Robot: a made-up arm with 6 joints.
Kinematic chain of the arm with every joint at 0, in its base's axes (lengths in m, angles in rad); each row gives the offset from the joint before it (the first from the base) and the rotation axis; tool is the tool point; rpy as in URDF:
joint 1: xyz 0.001 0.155 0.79 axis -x
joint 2: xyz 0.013 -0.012 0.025 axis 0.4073 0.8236 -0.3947
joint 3: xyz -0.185 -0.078 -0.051 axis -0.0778 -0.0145 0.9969
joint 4: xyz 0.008 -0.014 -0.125 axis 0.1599 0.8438 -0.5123
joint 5: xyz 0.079 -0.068 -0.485 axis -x
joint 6: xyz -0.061 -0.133 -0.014 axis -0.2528 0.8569 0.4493
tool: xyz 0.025 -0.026 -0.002 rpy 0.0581 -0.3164 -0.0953
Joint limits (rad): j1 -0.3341..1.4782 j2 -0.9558..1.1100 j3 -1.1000..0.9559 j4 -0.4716..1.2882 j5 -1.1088..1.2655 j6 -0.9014..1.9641
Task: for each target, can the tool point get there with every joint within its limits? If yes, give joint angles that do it. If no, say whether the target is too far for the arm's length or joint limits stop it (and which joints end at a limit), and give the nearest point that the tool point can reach.
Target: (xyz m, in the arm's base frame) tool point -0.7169 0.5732 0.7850
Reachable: yes | joints 0.0510 0.9190 -0.4053 0.8385 -0.4254 0.9706
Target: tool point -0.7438 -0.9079 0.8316
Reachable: no: too far | nearest point -0.5082 -0.5766 0.8186 | short by 0.407 m
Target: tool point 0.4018 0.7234 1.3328
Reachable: no: joint limits stop it (at a limit: joint 1, joint 2, joint 3, joint 4, joint 5, joint 6) | nearest point -0.1399 0.7716 1.1242 | short by 0.582 m
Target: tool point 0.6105 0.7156 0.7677
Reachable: no: joint limits stop it (at a limit: joint 1, joint 2, joint 3, joint 4) | nearest point 0.6090 0.2151 0.5273 | short by 0.555 m
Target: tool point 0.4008 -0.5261 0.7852
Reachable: yes | joints 0.7315 -0.7935 0.5487 0.2815 -0.1381 0.7526
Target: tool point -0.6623 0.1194 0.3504
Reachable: yes | joints 0.0917 0.7361 -0.8692 -0.1935 -0.3016 -0.3094
